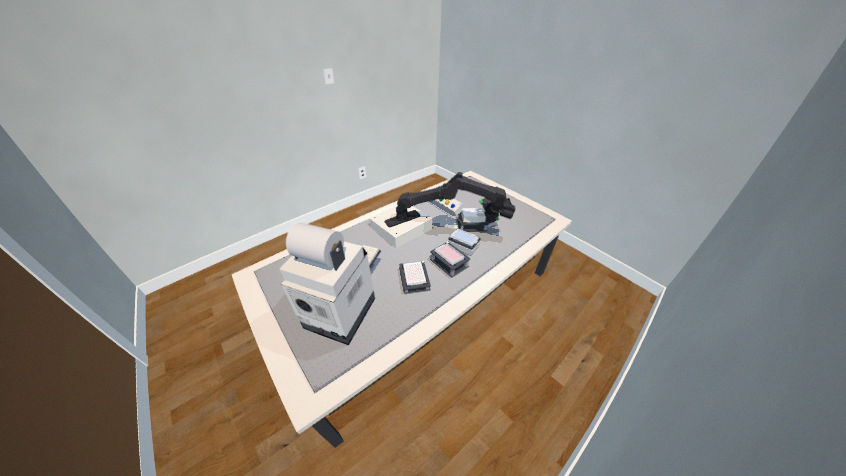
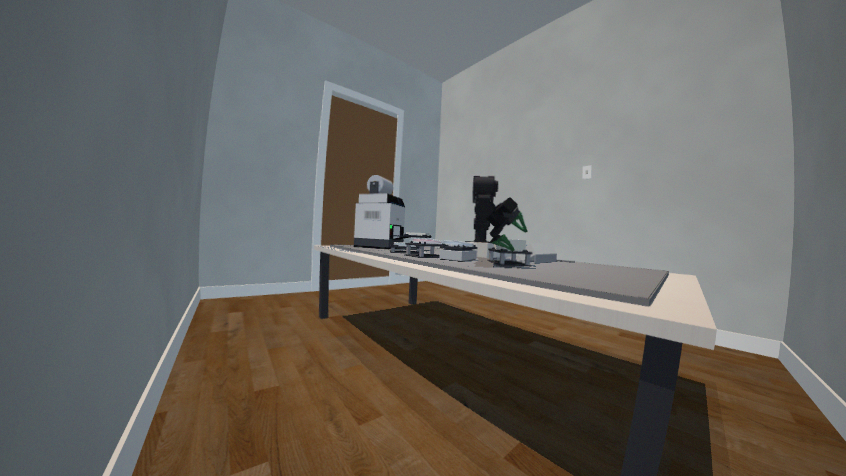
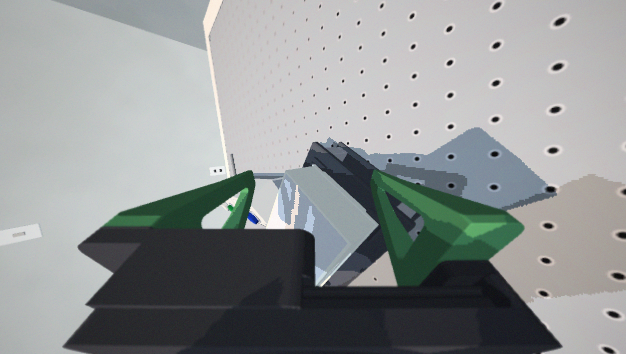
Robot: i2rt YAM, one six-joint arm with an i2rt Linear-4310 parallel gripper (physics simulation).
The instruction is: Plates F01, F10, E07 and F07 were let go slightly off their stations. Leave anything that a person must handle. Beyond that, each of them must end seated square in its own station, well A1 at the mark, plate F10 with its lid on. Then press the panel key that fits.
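Note:
My gripper (image 1: 489,210) (image 2: 518,239) (image 3: 312,176) is open, its green fingers on either side of a clear, box-like plate (image 1: 472,214) (image 3: 345,210) at a dark raised station (image 2: 511,254) (image 3: 320,150). Whether the fingers touch it, and whether it is seated square, I cannot tell. A light blue plate (image 1: 464,238) is on a pale block. A pink plate (image 1: 451,253) and a white plate with pink dots (image 1: 414,272) are on dark stations. The panel (image 1: 443,205) has coloured keys; its blue key (image 3: 253,218) shows beyond the fingers. Plate labels and A1 marks are unreadable.
A white machine (image 1: 331,290) (image 2: 372,222) with a roll on top stands at the table's far end. Another pale plate (image 1: 371,255) is partly hidden behind it. The arm's white base (image 1: 402,232) stands near the panel. A grey perforated mat (image 1: 378,331) (image 3: 425,60) covers most of the table.

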